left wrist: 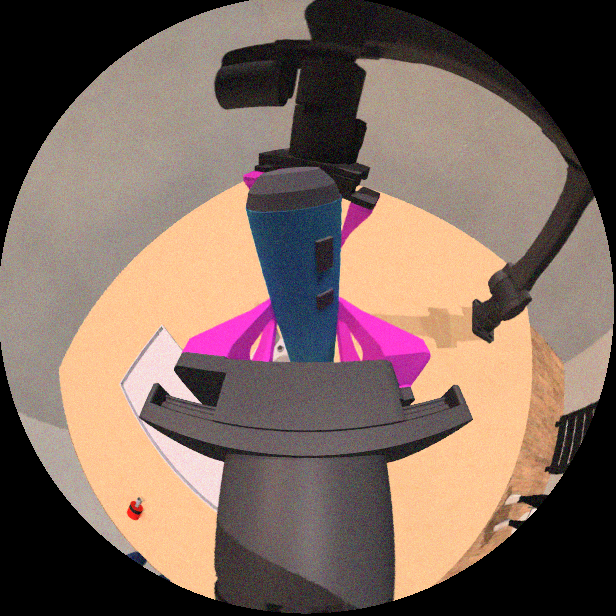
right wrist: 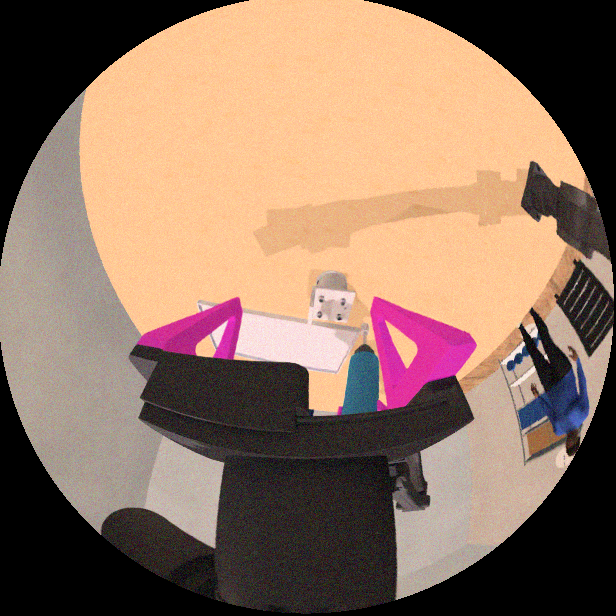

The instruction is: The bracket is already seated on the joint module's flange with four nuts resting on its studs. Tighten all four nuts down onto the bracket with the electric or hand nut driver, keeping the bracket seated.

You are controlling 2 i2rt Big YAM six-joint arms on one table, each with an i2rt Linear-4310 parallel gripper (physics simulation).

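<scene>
My left gripper (left wrist: pixel 304 324) is shut on the blue electric nut driver (left wrist: pixel 298 270), which has a grey cap, and holds it upright. My right gripper (right wrist: pixel 304 321) is open with nothing between its fingers. In the left wrist view it hangs just behind the driver's cap (left wrist: pixel 313 172), with a magenta finger on each side. In the right wrist view the driver (right wrist: pixel 360 382) stands between the right fingers, close to the right-hand one. Its tip is beside the right edge of the grey bracket on the joint module (right wrist: pixel 332 304). The nuts are too small to judge.
A white mat (left wrist: pixel 160 390) lies on the tan table beside the module and also shows in the right wrist view (right wrist: pixel 287 339). A small red hand driver (left wrist: pixel 134 509) stands far off at the table's left. The right arm's base (left wrist: pixel 499 298) is at the right.
</scene>
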